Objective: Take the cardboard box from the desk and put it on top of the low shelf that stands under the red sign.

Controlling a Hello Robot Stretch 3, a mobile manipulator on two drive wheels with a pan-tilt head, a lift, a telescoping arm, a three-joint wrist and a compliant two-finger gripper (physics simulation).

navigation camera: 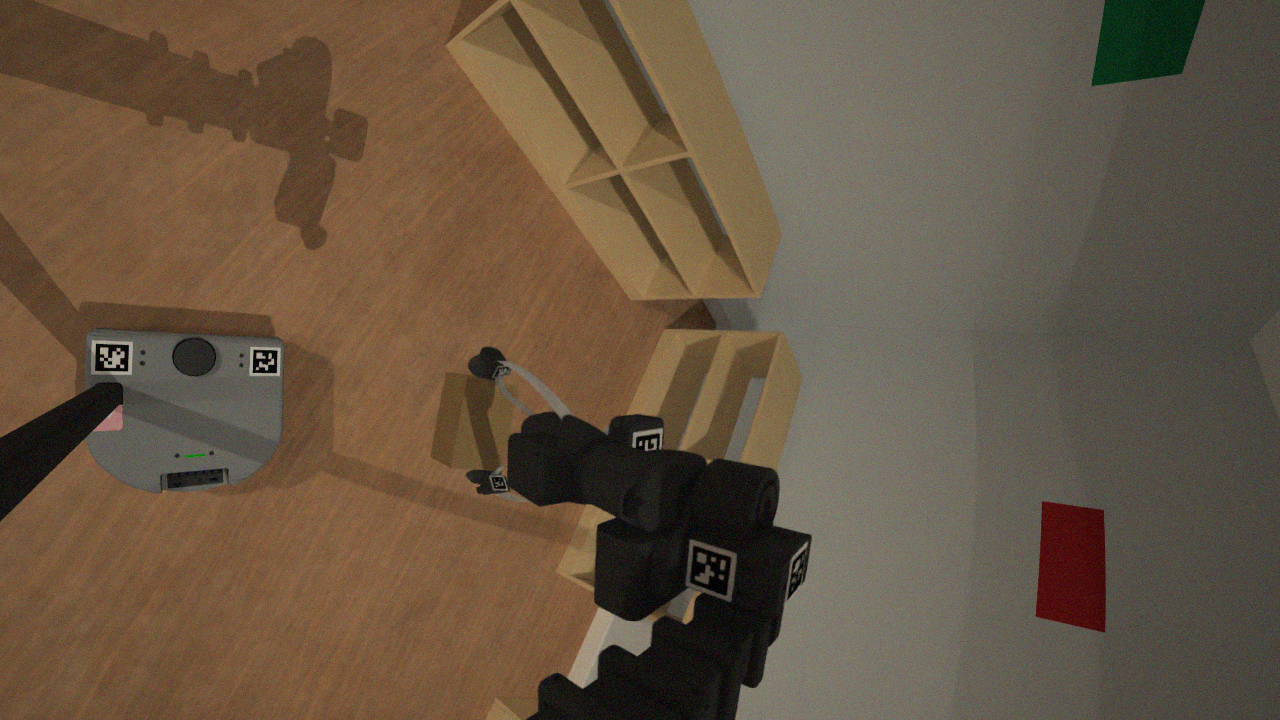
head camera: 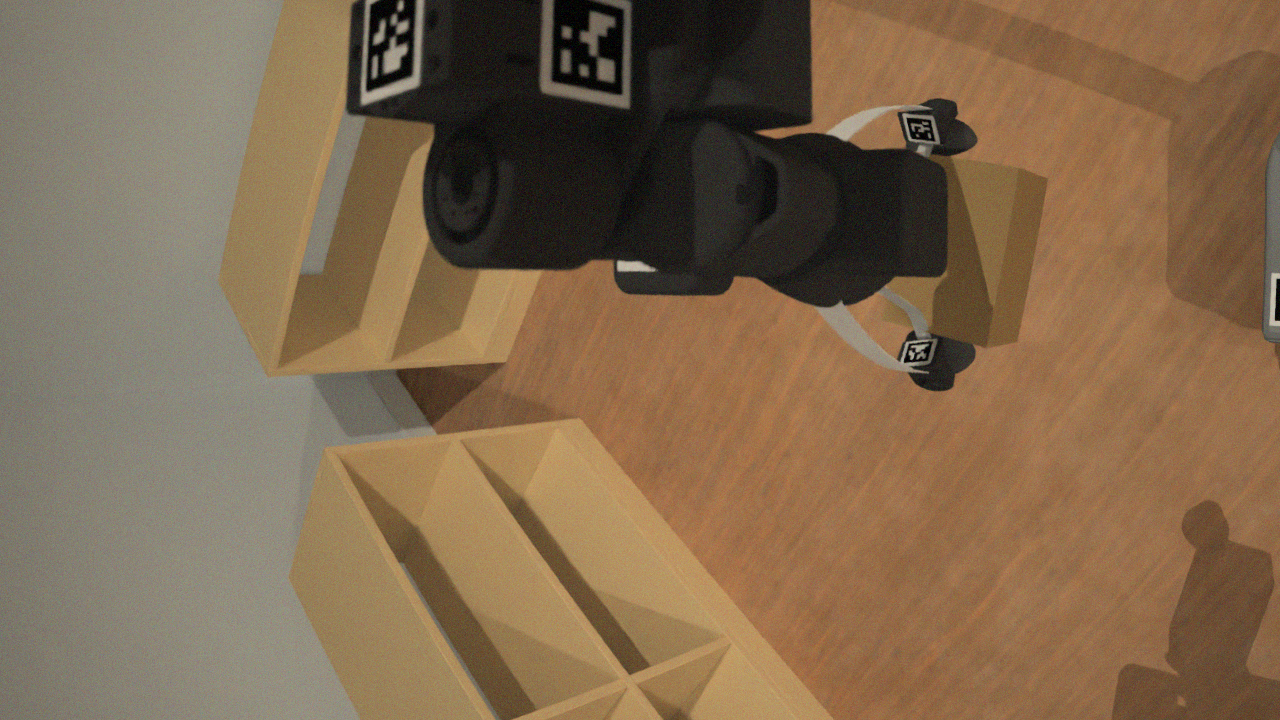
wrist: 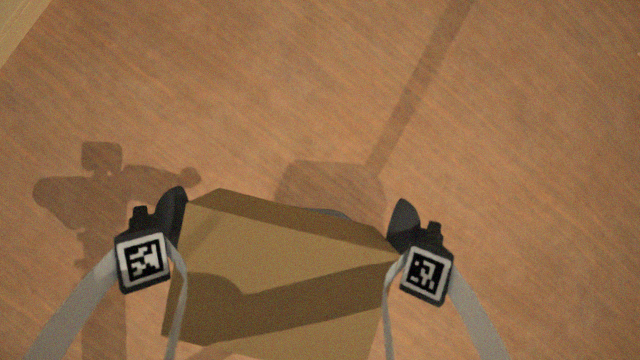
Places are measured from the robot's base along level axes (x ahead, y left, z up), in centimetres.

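Pixels of known places: gripper, fingertip midpoint: (head camera: 950,247) (wrist: 290,218); robot's base, link origin: (navigation camera: 195,355).
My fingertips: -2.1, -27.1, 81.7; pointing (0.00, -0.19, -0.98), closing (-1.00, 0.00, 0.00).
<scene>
For each thing: its top centre in the pictures, then the offset to it from my fingertips, as dx, dy, dz. "spot": a spot on its surface instead. Level surfaces: height alone.
- cardboard box, top centre: (wrist: 279,297) (head camera: 945,245) (navigation camera: 488,426) +0.2, +2.3, +5.5
- red sign, top centre: (navigation camera: 1105,568) -52.7, -153.5, +103.5
- low shelf, surface height: dz -20.7
- wooden floor, surface height: dz -81.7
- shelf corner, surface spot: (wrist: 17,25) spot: +89.2, -40.8, -77.2
The cardboard box (head camera: 1011,268) (navigation camera: 458,420) (wrist: 280,250) is between the fingers of my gripper (head camera: 957,243) (navigation camera: 486,422) (wrist: 290,218). The gripper is shut on it and holds it above the floor, tilted in the wrist view. The red sign (navigation camera: 1071,565) is on the wall at the right of the navigation view. The low shelf (head camera: 273,179) (navigation camera: 776,407) below it shows at the upper left of the head view. My arm hides part of that shelf in both views. The box is out in front of the shelf, apart from it. The desk does not show.
A second low shelf (head camera: 349,582) (navigation camera: 702,107) stands beside the first, across a narrow gap, below a green sign (navigation camera: 1147,40). My base (navigation camera: 187,420) is on the wooden floor (navigation camera: 358,608). A shelf corner (wrist: 17,25) shows in the wrist view.
</scene>
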